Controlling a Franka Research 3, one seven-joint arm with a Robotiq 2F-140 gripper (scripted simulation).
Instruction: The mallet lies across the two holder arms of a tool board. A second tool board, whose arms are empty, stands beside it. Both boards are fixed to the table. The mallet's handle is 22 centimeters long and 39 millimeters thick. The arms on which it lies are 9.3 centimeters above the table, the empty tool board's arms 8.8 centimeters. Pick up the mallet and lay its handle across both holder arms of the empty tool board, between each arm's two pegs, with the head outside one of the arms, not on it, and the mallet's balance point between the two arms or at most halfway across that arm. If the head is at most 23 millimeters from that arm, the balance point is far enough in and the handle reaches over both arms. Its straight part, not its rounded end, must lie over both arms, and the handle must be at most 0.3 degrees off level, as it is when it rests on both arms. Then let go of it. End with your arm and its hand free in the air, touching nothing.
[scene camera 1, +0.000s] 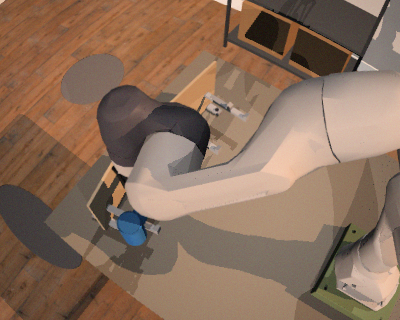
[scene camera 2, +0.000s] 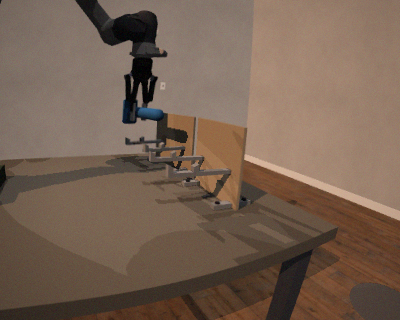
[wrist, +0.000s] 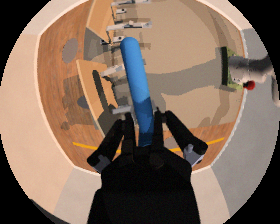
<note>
I see my gripper (scene camera 2: 137, 120), a blue mallet (scene camera 1: 129, 223), a tool board (scene camera 1: 109, 191) and a tool board (scene camera 2: 220, 149).
The blue mallet is seen too in the wrist view (wrist: 131, 54). My gripper is seen too in the wrist view (wrist: 143, 106).
</note>
